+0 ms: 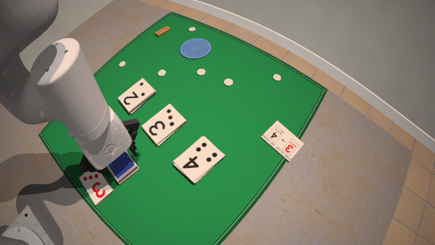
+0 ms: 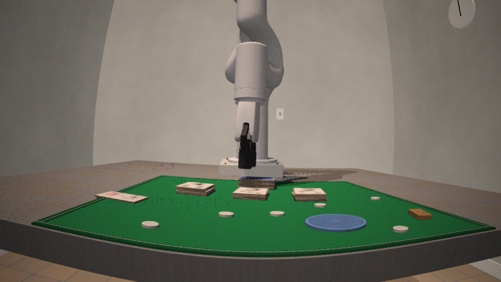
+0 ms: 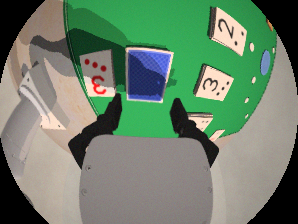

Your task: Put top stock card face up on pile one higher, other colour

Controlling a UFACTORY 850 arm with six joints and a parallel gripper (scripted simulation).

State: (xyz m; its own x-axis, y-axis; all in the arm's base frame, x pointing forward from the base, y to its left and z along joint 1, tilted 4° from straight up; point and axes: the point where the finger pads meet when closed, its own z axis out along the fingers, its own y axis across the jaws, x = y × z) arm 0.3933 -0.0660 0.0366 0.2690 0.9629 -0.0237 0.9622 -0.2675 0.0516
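My gripper is now 3 cm to the right of the card and 4 cm above it. From my hand the other things lie so: green card cloth 18 cm ahead, 1 cm to the left, 8 cm below.
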